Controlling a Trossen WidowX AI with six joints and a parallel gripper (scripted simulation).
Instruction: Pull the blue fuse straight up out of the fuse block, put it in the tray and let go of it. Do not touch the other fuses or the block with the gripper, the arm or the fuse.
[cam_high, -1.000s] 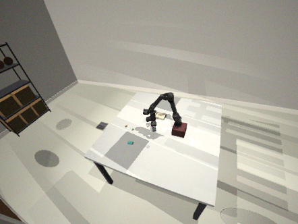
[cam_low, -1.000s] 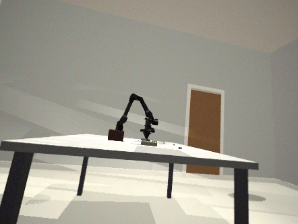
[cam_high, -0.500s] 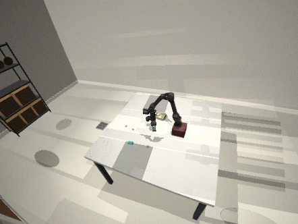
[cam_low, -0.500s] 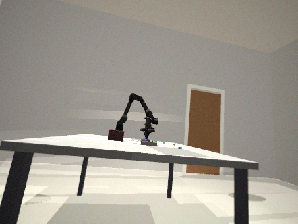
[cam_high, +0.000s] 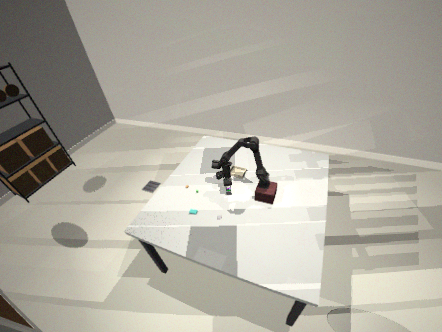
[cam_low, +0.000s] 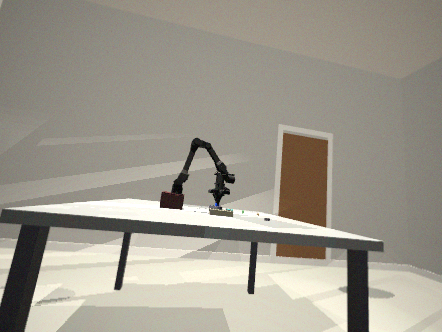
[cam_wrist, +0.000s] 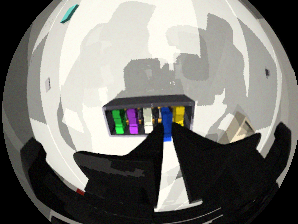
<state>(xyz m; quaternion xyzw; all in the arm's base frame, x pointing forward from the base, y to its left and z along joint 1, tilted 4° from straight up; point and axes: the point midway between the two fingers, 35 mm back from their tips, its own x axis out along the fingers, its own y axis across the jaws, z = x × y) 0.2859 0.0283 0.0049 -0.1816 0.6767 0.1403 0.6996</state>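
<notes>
The tan tray lies 20 cm to the right of my gripper tip, 5 cm below it and 1 cm behind it. From my gripper tip the other things lie so: blue fuse 1 cm below.
</notes>
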